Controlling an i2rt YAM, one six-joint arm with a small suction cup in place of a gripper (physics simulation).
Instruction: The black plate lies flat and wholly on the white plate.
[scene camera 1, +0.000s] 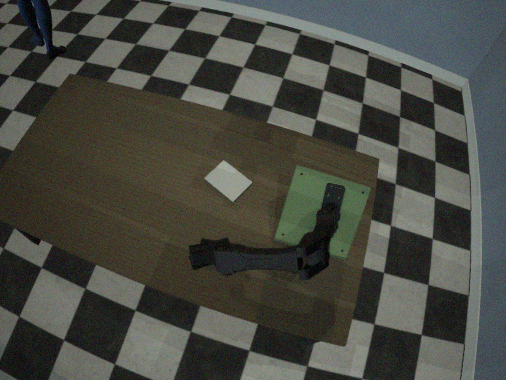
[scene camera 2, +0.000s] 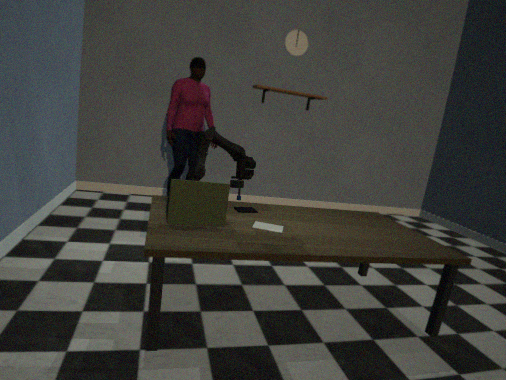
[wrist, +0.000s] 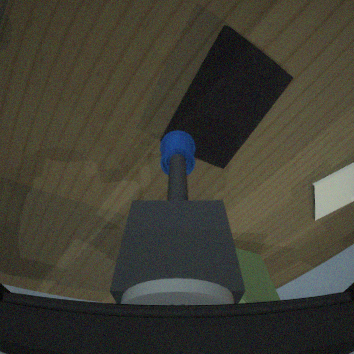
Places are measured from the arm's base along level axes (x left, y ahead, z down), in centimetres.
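Pixels of known places: hand, tool point: (scene camera 2: 238, 199) (wrist: 177, 146); arm's base, link origin: (scene camera 1: 330, 210) (scene camera 2: 193, 193).
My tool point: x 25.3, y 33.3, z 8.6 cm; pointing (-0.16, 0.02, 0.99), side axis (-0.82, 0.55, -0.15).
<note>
Ahead of a thing's pixels: the offset from my tool point to its top centre. Level surfaces: height alone.
The black plate @[dx -4.1, dy +4.1, dz +4.5 cm] (scene camera 2: 245, 210) (wrist: 230, 100) lies flat on the table. It does not show in the first scene view, where the arm covers part of the table. The white plate @[dx -35.3, dy +7.2, dz +4.9 cm] (scene camera 1: 228, 181) (scene camera 2: 268, 227) (wrist: 335, 192) lies flat on the table, apart from the black plate; the wrist view shows part of it. My suction cup (scene camera 2: 239, 198) (wrist: 178, 150), a blue cup on a thin dark stem, is in the air above the table close to the black plate. In the wrist view it overlaps the plate's near end. The cup is open and holds nothing.
A green board (scene camera 1: 305, 200) (scene camera 2: 197, 204) (wrist: 257, 280) stands at the arm's base end of the wooden table @[dz +5.5 cm] (scene camera 1: 125, 150) (scene camera 2: 350, 237). The dark arm (scene camera 1: 260, 260) reaches out from there. A person in a pink top (scene camera 2: 190, 105) stands behind the table.
</note>
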